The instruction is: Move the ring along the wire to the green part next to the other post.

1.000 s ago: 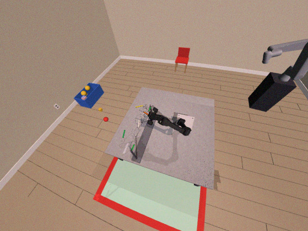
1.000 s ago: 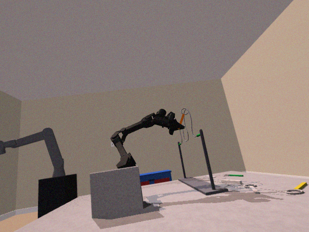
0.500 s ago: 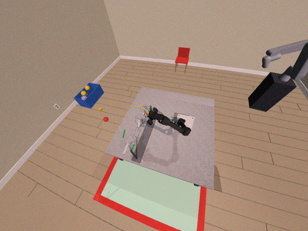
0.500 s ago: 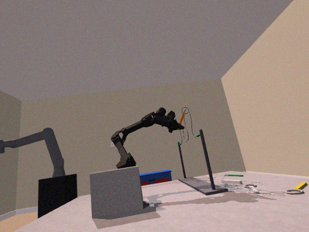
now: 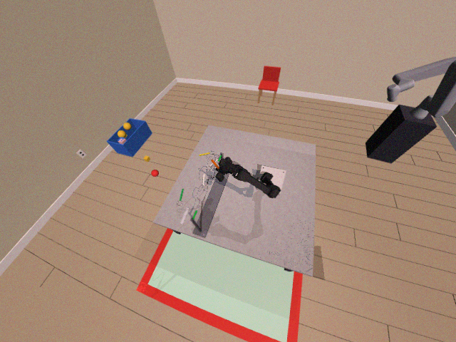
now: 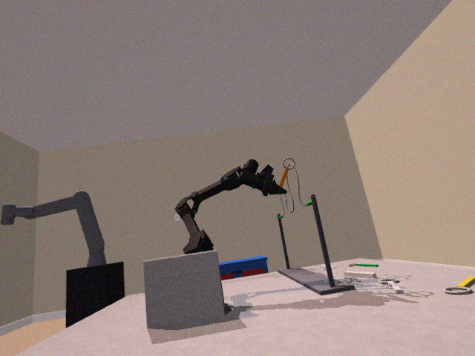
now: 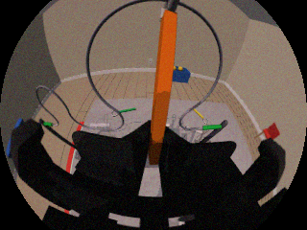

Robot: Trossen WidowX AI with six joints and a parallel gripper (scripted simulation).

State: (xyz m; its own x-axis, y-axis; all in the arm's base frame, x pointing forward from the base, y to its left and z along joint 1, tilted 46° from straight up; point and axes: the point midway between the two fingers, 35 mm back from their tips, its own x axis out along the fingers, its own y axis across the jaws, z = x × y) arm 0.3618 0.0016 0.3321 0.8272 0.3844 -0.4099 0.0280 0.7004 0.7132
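The orange-handled ring lies 10 mm ahead of my gripper tip and 90 mm above it.
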